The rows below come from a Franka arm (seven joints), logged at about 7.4 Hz.
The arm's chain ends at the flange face. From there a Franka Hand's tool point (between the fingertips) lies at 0.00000 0.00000 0.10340 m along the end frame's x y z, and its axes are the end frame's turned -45 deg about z.
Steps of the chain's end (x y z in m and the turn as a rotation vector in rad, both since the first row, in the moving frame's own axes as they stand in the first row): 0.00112 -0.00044 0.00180 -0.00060 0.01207 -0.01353; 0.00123 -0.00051 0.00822 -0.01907 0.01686 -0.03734; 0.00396 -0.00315 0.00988 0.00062 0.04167 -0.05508; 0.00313 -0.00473 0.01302 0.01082 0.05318 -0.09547; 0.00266 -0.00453 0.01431 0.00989 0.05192 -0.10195; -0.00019 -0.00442 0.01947 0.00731 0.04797 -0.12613; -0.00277 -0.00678 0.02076 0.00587 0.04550 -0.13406
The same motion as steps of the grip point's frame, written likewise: 0.00195 0.00140 0.00179 -0.00896 0.00811 -0.01353; 0.00112 0.00314 0.00819 -0.02541 -0.00156 -0.03734; 0.00820 0.00349 0.00979 -0.02903 0.02990 -0.05508; 0.01038 0.00174 0.01287 -0.02995 0.04525 -0.09547; 0.00975 0.00151 0.01417 -0.02972 0.04371 -0.10195; 0.00721 -0.00055 0.01935 -0.02875 0.03909 -0.12613; 0.00677 -0.00412 0.02065 -0.02802 0.03632 -0.13406
